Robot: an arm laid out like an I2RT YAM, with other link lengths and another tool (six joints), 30 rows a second.
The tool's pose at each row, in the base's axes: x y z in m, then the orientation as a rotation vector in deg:
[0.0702, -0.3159, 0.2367, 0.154, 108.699, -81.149]
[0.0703, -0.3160, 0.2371, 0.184, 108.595, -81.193]
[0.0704, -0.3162, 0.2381, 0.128, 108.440, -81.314]
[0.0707, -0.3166, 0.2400, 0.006, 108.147, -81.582]
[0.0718, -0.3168, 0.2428, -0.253, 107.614, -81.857]
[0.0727, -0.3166, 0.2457, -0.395, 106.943, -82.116]
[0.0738, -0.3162, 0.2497, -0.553, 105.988, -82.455]
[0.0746, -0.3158, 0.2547, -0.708, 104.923, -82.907]
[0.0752, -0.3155, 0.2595, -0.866, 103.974, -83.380]
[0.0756, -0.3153, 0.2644, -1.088, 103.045, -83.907]
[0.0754, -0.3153, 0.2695, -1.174, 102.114, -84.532]
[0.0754, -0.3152, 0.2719, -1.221, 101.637, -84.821]
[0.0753, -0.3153, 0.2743, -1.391, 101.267, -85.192]
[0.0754, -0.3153, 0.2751, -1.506, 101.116, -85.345]
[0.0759, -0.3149, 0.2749, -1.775, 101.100, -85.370]
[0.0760, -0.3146, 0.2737, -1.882, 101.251, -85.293]
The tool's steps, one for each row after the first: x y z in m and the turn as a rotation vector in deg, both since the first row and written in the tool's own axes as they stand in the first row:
[-0.0003, -0.0003, 0.0001, 0.079, -0.050, 0.029]
[-0.0008, -0.0012, 0.0002, 0.200, -0.149, -0.018]
[-0.0019, -0.0028, 0.0005, 0.447, -0.330, -0.137]
[-0.0042, -0.0047, 0.0010, 0.762, -0.747, -0.260]
[-0.0065, -0.0066, 0.0011, 1.163, -1.220, -0.261]
[-0.0097, -0.0093, 0.0009, 1.732, -1.882, -0.224]
[-0.0133, -0.0129, 0.0006, 2.419, -2.583, -0.216]
[-0.0165, -0.0165, 0.0002, 3.068, -3.189, -0.263]
[-0.0197, -0.0203, -0.0003, 3.722, -3.785, -0.389]
[-0.0224, -0.0245, -0.0009, 4.477, -4.285, -0.493]
[-0.0238, -0.0265, -0.0012, 4.845, -4.552, -0.532]
[-0.0250, -0.0285, -0.0015, 5.176, -4.763, -0.725]
[-0.0255, -0.0291, -0.0015, 5.298, -4.868, -0.832]
[-0.0259, -0.0286, -0.0015, 5.240, -4.987, -1.000]
[-0.0255, -0.0275, -0.0016, 5.095, -4.950, -1.068]

